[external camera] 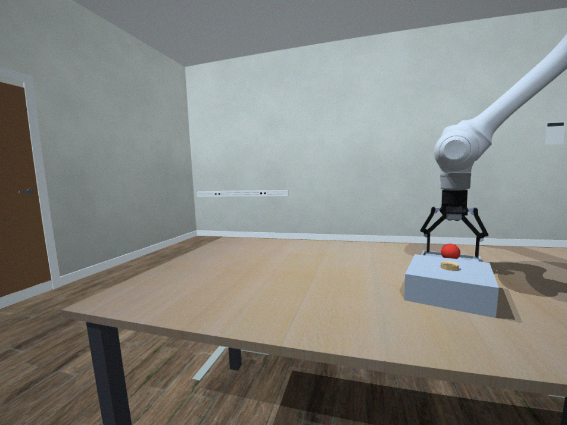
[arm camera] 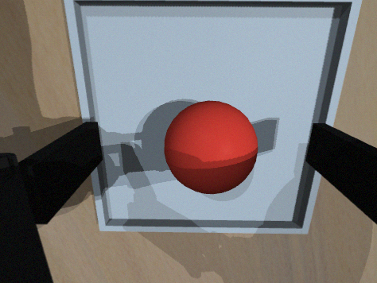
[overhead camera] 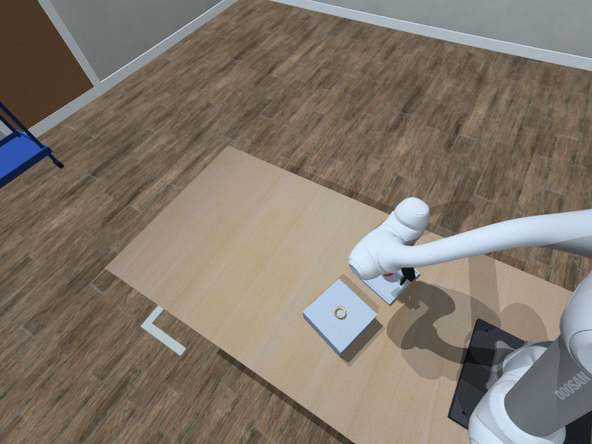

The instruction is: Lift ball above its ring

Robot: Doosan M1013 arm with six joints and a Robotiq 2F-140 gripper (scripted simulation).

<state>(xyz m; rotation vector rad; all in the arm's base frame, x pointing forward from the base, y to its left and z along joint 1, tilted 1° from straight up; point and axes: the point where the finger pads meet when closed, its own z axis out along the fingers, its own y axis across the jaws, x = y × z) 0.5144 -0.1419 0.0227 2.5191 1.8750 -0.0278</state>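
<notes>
The shallow tray lies 4 cm below my hand. Also, from my hand: red ball (right at my hand); block with ring (26 cm to the left, 8 cm ahead, 1 cm above).
</notes>
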